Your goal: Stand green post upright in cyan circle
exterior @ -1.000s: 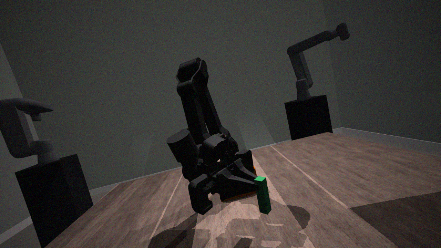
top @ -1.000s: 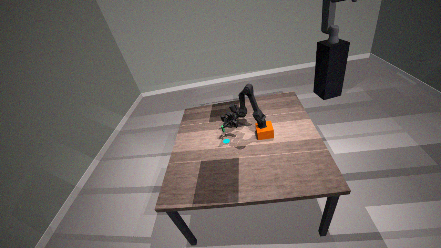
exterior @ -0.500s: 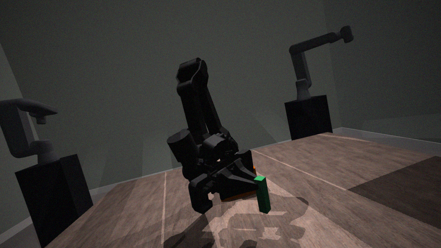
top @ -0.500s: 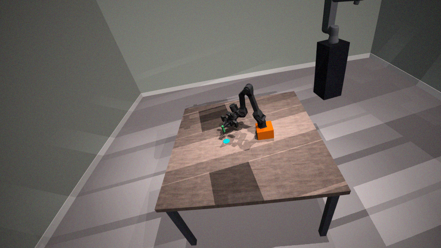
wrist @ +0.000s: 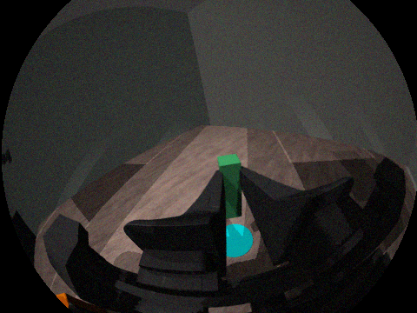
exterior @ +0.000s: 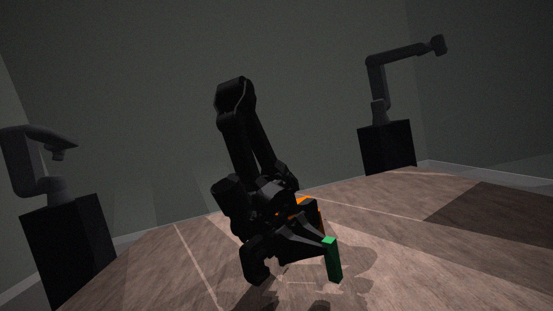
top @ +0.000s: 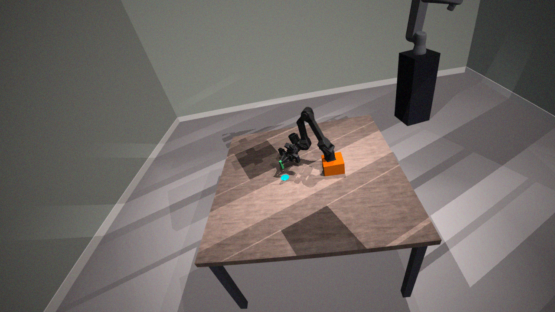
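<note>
Right now the cyan circle is 14 cm below my gripper tip. Round my gripper tip: green post 2 cm below.
</note>
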